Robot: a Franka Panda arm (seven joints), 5 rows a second.
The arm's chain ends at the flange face. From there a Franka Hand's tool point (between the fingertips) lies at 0.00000 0.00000 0.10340 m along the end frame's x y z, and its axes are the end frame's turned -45 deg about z.
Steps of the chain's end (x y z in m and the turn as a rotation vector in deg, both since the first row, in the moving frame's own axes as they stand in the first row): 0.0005 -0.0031 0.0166 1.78 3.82 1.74; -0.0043 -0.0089 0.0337 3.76 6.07 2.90; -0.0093 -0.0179 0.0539 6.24 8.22 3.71; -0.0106 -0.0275 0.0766 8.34 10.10 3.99; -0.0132 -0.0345 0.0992 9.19 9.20 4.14
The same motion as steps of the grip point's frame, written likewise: 0.0096 0.0009 0.0163 -1.44 3.96 1.74; 0.0157 -0.0061 0.0329 -1.63 6.95 2.90; 0.0243 -0.0161 0.0522 -1.40 10.22 3.71; 0.0352 -0.0239 0.0739 -1.24 13.04 3.99; 0.0383 -0.0329 0.0965 -0.01 13.00 4.14
